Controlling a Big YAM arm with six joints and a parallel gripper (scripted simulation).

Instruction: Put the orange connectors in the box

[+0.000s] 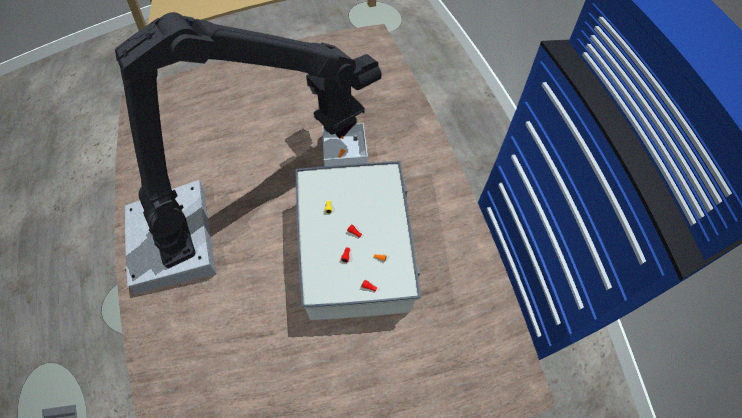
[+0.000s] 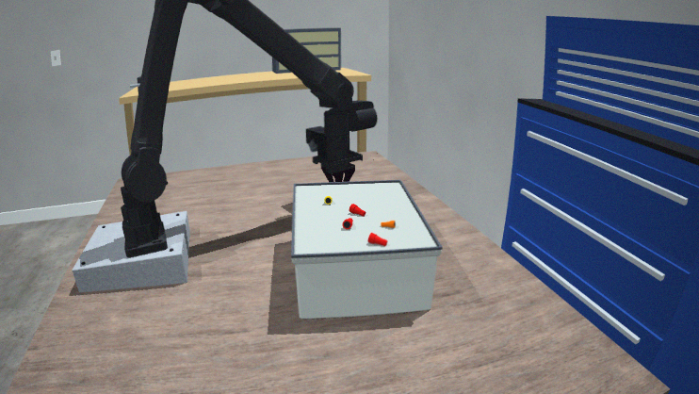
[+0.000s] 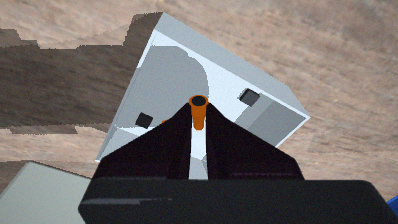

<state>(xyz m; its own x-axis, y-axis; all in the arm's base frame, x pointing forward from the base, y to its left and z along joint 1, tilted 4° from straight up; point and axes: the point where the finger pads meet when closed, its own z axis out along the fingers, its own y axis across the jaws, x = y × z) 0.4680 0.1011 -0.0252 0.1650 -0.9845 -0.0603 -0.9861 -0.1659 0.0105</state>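
My gripper is now 40 mm above the junction box floor and 20 mm to the left of it. Round my hand: yellow wire connector (210 mm to the right, 120 mm behind, 80 mm above); tool case (280 mm to the right, 90 mm behind, 40 mm above).
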